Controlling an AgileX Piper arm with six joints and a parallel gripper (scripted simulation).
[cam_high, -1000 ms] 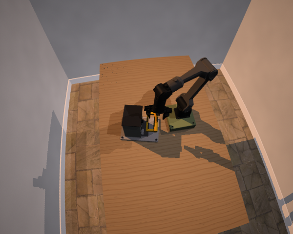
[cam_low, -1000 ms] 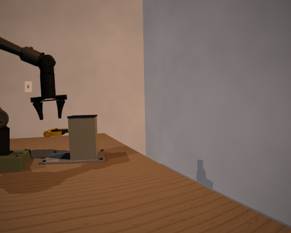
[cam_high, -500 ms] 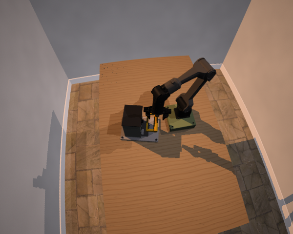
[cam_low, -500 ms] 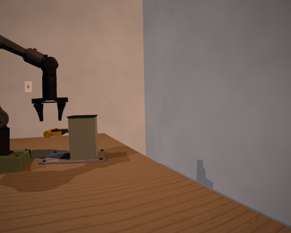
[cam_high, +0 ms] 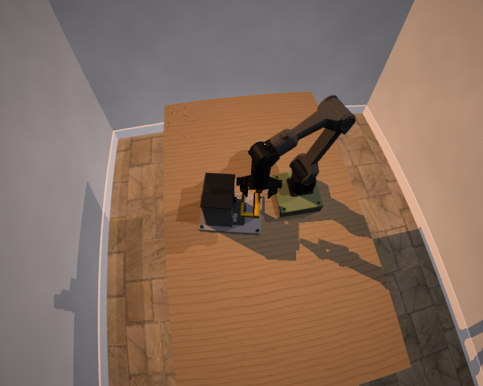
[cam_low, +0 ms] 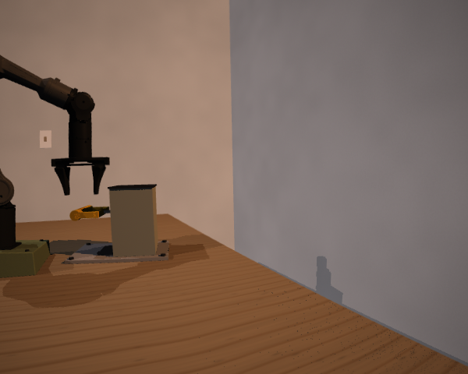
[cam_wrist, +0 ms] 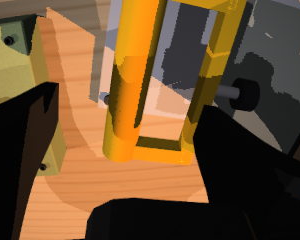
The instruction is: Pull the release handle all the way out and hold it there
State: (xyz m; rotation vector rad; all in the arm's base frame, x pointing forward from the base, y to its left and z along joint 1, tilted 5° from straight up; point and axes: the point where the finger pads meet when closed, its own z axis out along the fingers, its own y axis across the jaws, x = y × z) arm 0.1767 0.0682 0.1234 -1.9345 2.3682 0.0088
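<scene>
Right now my hand is 150 mm above the grey baseplate, 90 mm short of it and 20 mm to the left of it.
</scene>
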